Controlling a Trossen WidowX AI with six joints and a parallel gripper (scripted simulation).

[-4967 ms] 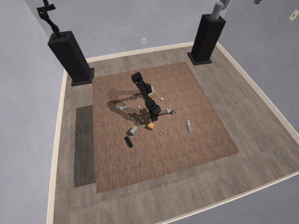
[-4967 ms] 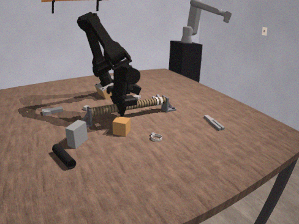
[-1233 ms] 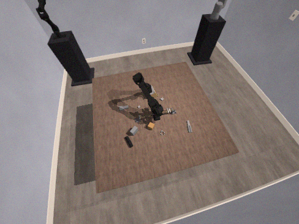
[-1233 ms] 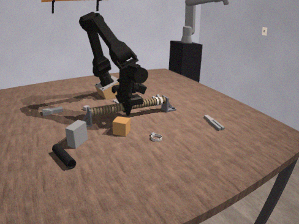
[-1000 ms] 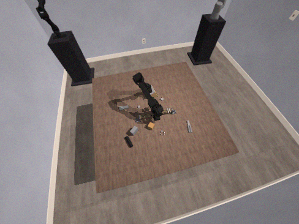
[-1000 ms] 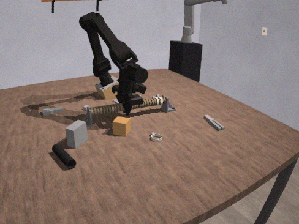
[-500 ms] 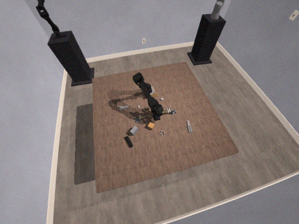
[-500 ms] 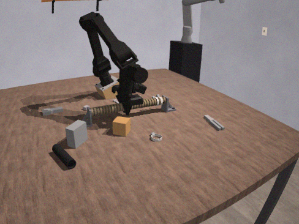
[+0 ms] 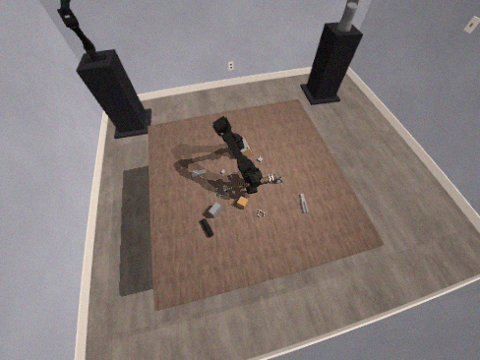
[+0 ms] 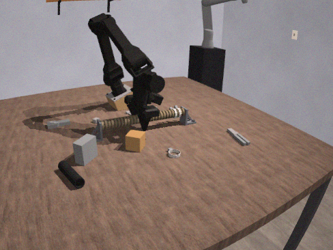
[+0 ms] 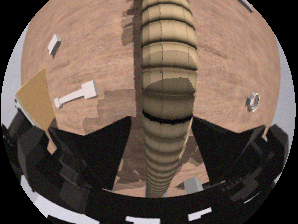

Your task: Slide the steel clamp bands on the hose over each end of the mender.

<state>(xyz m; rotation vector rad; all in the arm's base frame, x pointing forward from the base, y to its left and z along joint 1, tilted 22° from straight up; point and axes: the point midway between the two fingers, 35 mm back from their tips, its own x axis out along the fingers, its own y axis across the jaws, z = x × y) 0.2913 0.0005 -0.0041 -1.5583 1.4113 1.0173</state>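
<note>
Now: the orange cube 110 mm ahead of my hand, 60 mm to the right of it and 30 mm below it. From my hand the other things lie so: grey cube: 130 mm ahead, 230 mm to the right, 20 mm below; then black cylinder: 220 mm ahead, 290 mm to the right, 30 mm below.
</note>
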